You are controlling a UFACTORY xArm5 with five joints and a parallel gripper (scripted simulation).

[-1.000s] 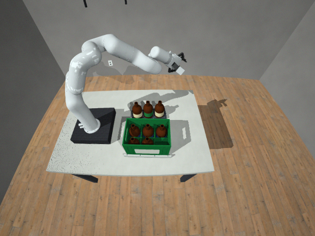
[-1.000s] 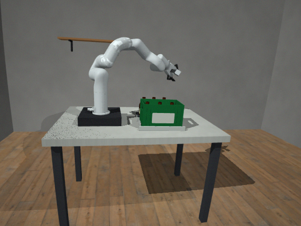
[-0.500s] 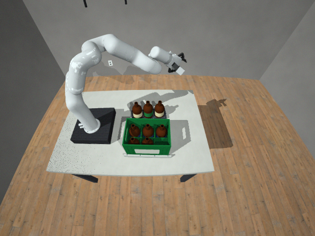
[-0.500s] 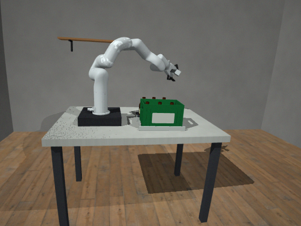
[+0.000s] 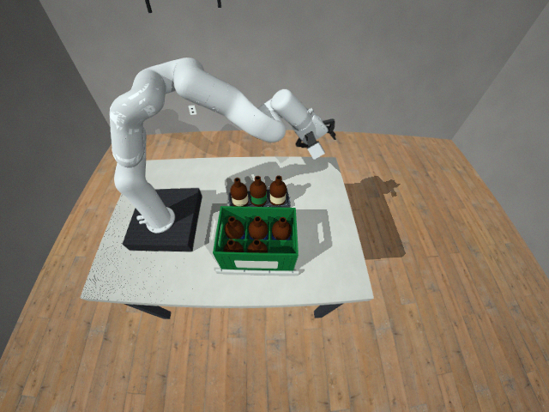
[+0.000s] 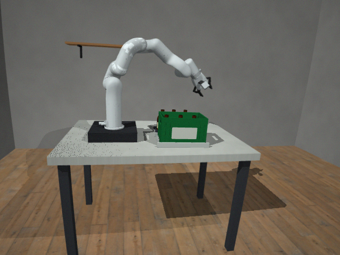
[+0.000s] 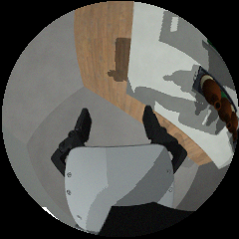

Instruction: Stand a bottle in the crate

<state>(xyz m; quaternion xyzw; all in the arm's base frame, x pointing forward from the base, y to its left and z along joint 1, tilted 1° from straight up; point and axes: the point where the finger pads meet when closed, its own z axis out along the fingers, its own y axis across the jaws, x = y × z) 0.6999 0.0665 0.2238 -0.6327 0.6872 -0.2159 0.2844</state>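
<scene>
The brown bottle lies 260 mm behind my hand, 10 mm to the right of it and 210 mm below it. The rest, counted from my hand: green crate: 310 mm behind, 250 mm to the right, 210 mm below; dark tray: 260 mm behind, 20 mm to the right, 280 mm below.
</scene>
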